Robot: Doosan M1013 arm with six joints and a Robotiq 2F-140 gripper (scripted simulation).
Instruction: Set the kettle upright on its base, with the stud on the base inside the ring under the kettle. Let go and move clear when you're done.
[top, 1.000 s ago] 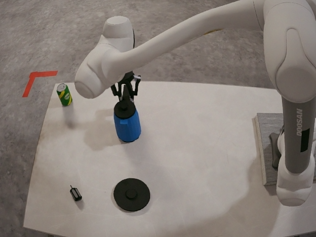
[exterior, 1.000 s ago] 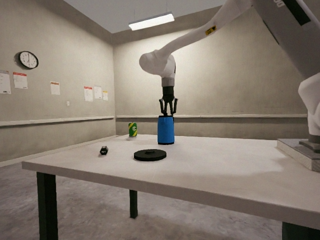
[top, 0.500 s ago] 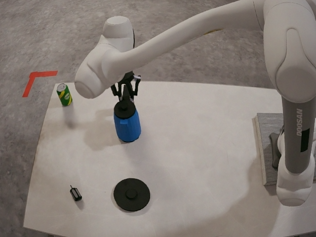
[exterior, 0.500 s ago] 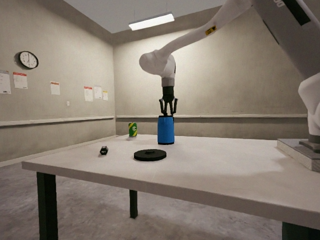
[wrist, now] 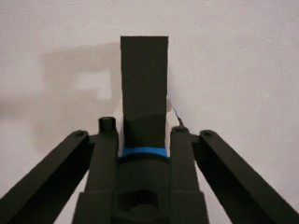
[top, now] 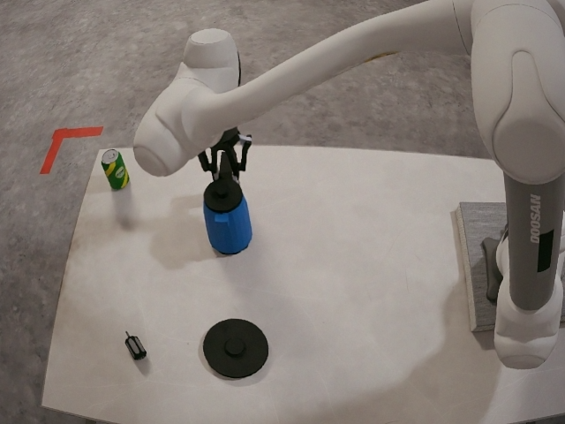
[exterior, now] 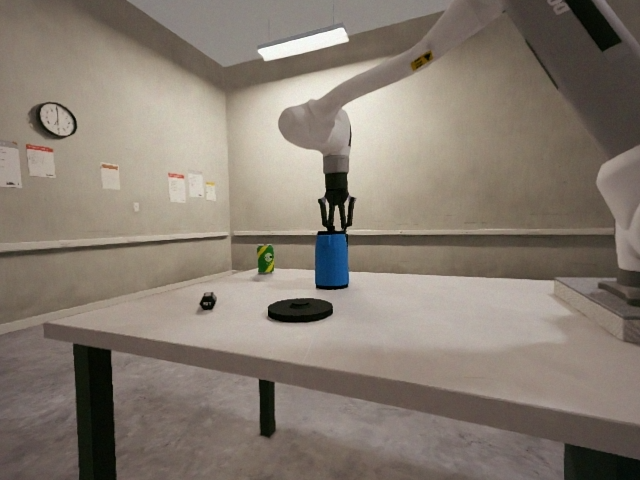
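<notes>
The blue kettle lies 6 cm below my hand and 3 cm to the left of it. Round my hand: green can (36 cm ahead, 9 cm below, 8 cm to the right); round black base (36 cm to the left, 14 cm below, 6 cm behind).
</notes>
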